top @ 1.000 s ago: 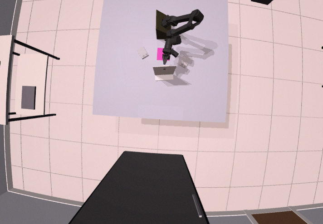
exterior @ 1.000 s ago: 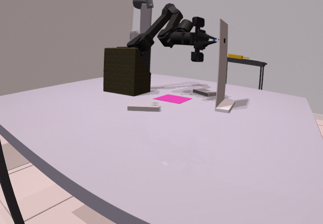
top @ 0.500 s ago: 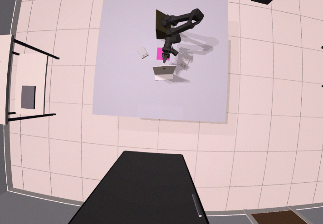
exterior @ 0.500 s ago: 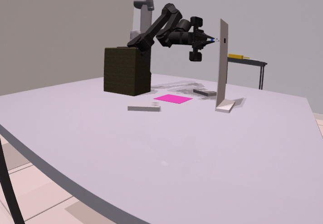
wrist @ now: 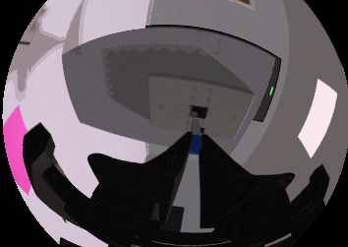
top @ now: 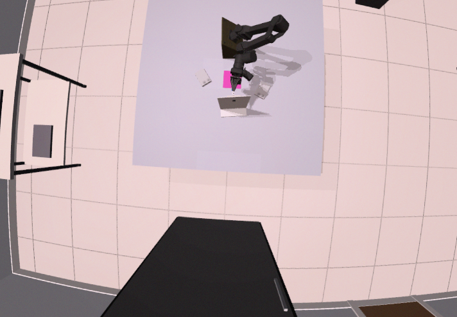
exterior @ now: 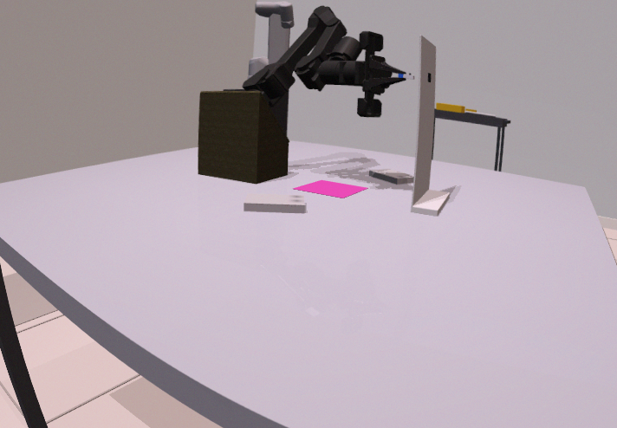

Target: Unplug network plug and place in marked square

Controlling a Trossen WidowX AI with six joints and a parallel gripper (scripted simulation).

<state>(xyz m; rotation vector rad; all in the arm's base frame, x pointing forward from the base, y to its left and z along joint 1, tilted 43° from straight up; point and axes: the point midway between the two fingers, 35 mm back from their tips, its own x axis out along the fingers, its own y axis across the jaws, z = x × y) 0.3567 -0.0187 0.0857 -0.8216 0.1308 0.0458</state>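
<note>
Now: the magenta marked square 150 mm behind my gripper tip, 20 mm to the right of it and 250 mm below it. The rest, counted from my gripper tip: upright white panel: 50 mm ahead, 10 mm to the left, 100 mm below.
</note>
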